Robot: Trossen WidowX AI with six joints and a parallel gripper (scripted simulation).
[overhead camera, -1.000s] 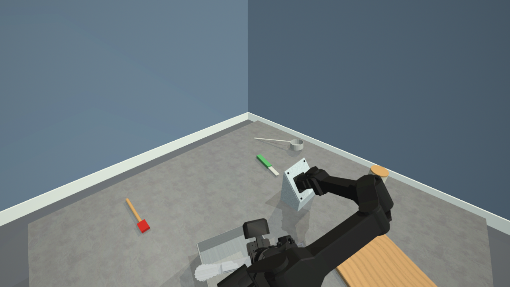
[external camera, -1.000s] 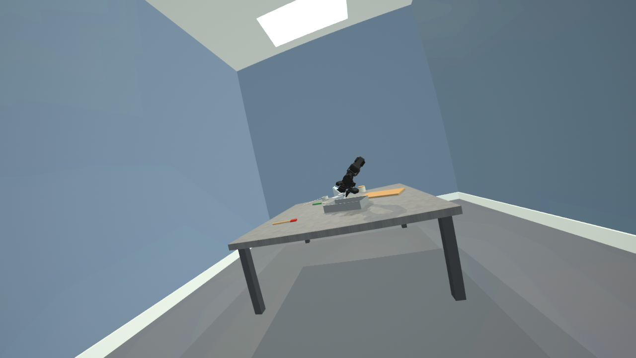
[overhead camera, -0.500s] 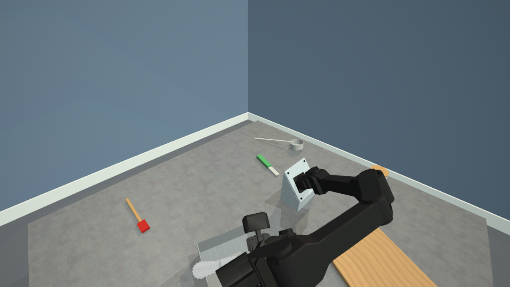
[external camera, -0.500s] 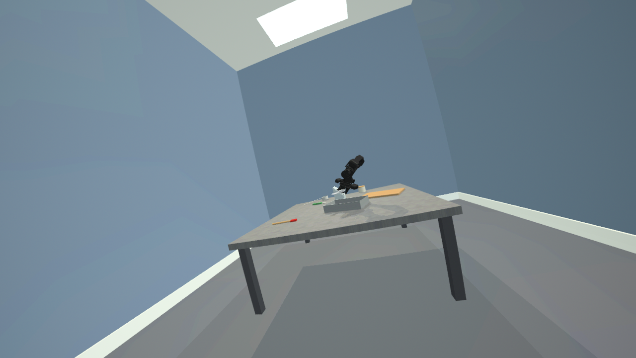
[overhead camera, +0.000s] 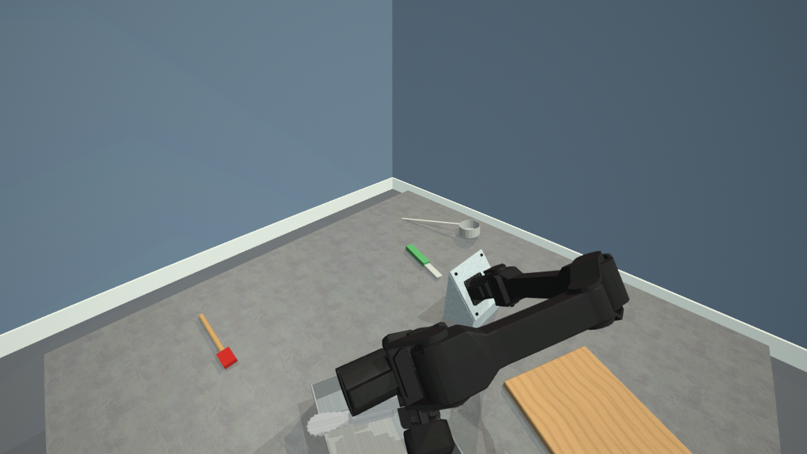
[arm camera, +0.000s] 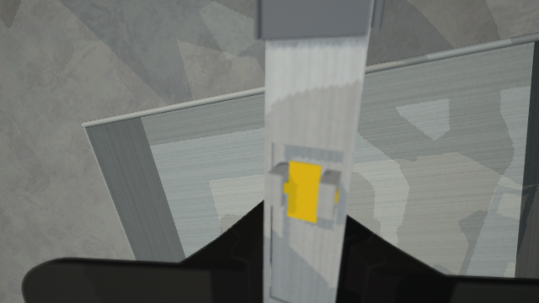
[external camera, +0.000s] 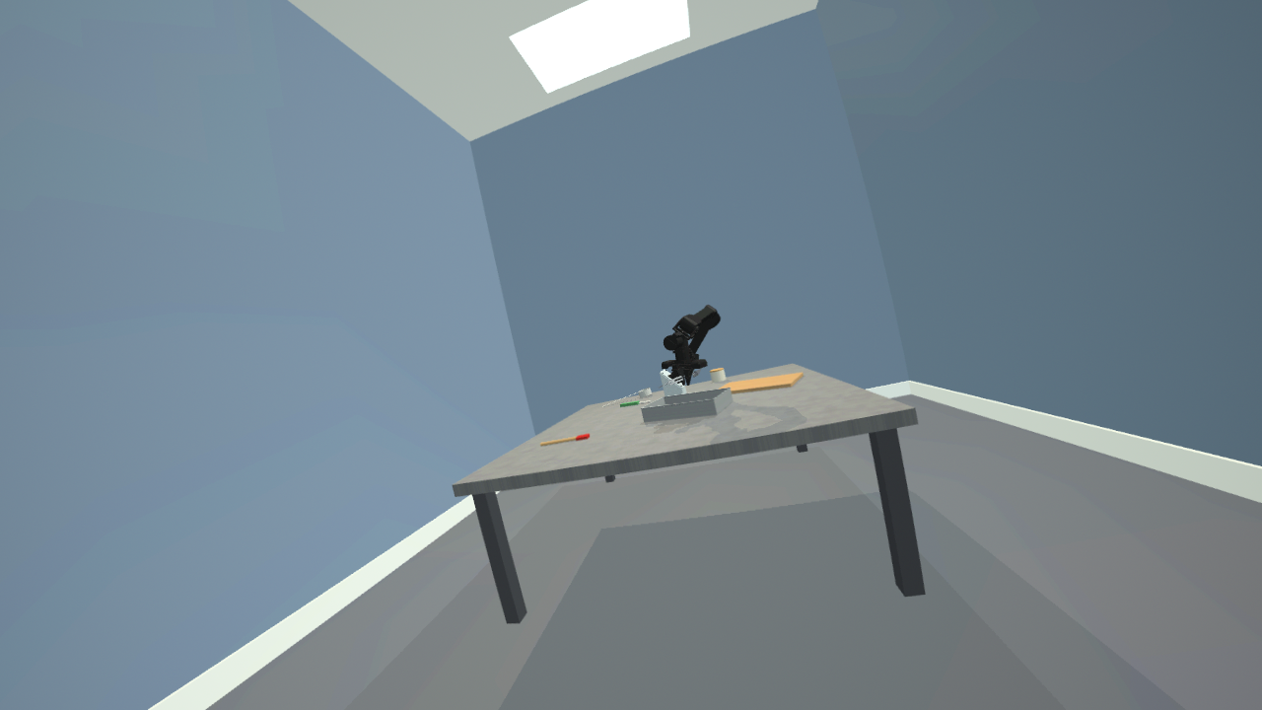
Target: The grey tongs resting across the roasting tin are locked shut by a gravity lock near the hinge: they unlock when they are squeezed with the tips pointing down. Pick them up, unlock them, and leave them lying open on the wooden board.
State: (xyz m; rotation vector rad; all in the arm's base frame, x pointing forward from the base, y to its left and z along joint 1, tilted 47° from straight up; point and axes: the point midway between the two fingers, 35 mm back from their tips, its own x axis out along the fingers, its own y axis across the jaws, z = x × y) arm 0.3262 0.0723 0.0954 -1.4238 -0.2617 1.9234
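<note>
Right now the roasting tin is 5 cm ahead of my gripper tip and 7 cm below it. From my gripper tip the other things lie so: wooden lid 70 cm behind, 6 cm to the left, 7 cm below; then yellow lock piece 2 cm behind, 2 cm to the left, 4 cm above; then wooden board 27 cm behind, 26 cm to the left, 9 cm below.
</note>
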